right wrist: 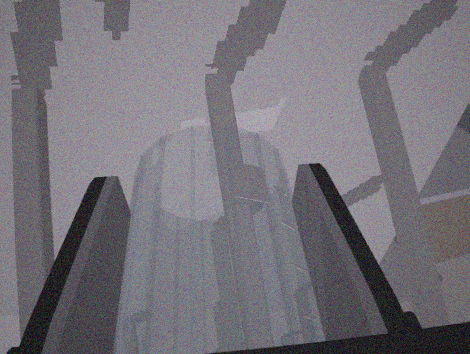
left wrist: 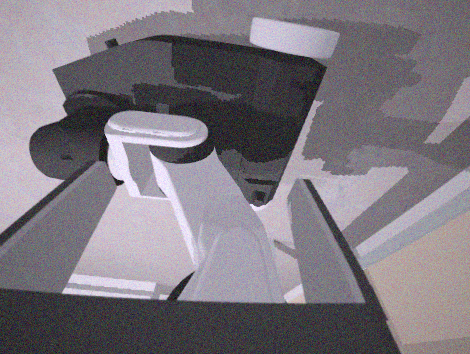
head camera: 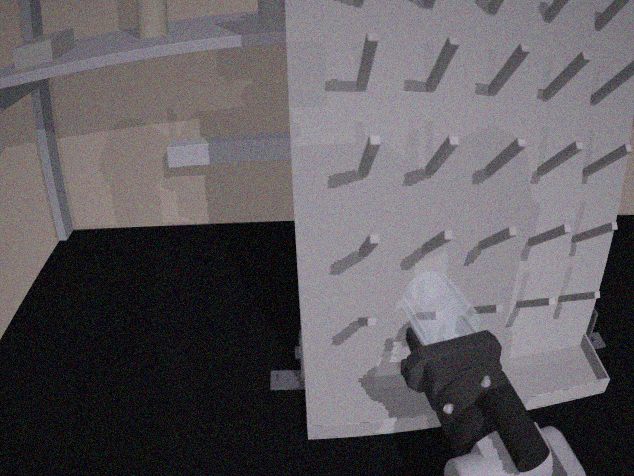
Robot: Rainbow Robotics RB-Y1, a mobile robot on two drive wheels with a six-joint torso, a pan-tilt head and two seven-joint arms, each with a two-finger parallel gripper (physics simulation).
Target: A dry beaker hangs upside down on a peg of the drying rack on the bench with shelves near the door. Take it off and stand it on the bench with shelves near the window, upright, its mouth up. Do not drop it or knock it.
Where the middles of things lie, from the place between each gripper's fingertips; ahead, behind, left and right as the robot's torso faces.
Now: right hand 3 cm below the clear beaker (head camera: 437,309) and 1 cm past it.
The clear beaker lies 610 mm ahead of my left hand, 520 mm above it and 380 mm to the right of it.
